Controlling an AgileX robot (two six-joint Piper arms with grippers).
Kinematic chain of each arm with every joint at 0, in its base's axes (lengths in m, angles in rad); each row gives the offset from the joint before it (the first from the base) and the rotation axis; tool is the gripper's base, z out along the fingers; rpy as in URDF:
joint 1: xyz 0 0 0.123 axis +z
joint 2: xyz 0 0 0 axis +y
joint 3: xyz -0.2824 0 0.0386 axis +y
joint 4: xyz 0.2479 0 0.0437 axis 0.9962 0 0.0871
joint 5: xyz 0 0 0 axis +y
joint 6: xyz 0.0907 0 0.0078 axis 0.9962 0 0.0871
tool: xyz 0 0 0 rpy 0 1.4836 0
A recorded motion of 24 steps. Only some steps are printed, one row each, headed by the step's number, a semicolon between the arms.
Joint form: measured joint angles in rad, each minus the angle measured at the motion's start. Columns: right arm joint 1, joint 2, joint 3, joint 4, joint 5, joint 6; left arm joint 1, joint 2, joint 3, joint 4, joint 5, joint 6.
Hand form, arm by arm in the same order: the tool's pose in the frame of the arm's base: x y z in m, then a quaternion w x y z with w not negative. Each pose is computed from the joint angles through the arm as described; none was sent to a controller.
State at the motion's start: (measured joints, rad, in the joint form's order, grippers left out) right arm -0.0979 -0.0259 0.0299 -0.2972 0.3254 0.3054; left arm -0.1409 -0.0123 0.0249 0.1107 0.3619 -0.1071
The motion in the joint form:
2: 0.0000 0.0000 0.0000 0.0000 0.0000 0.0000; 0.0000 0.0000 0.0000 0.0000 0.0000 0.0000
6: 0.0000 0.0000 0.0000 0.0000 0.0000 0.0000; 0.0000 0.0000 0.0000 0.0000 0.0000 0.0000
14: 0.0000 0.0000 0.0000 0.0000 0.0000 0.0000; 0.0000 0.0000 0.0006 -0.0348 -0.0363 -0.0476
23: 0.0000 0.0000 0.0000 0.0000 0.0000 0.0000; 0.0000 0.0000 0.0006 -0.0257 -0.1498 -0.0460
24: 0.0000 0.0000 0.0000 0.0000 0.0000 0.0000; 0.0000 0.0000 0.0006 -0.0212 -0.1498 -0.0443
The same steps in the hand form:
2: 0.0519 -0.0137 0.1763 0.61925 0.07633 0.77917 -0.05994; 0.0528 -0.0039 0.1730 0.59886 0.04323 0.79921 -0.02762
6: 0.0519 -0.0137 0.1763 0.61925 0.07633 0.77917 -0.05994; 0.0528 -0.0039 0.1730 0.59886 0.04323 0.79921 -0.02762
14: 0.0519 -0.0137 0.1763 0.61925 0.07633 0.77917 -0.05994; 0.0535 -0.0054 0.1758 0.61034 0.01552 0.78980 -0.05890
23: 0.0519 -0.0137 0.1763 0.61925 0.07633 0.77917 -0.05994; 0.0554 -0.0062 0.1860 0.65395 0.02086 0.75367 -0.06244
24: 0.0519 -0.0137 0.1763 0.61925 0.07633 0.77917 -0.05994; 0.0554 -0.0061 0.1860 0.65420 0.02284 0.75359 -0.06009

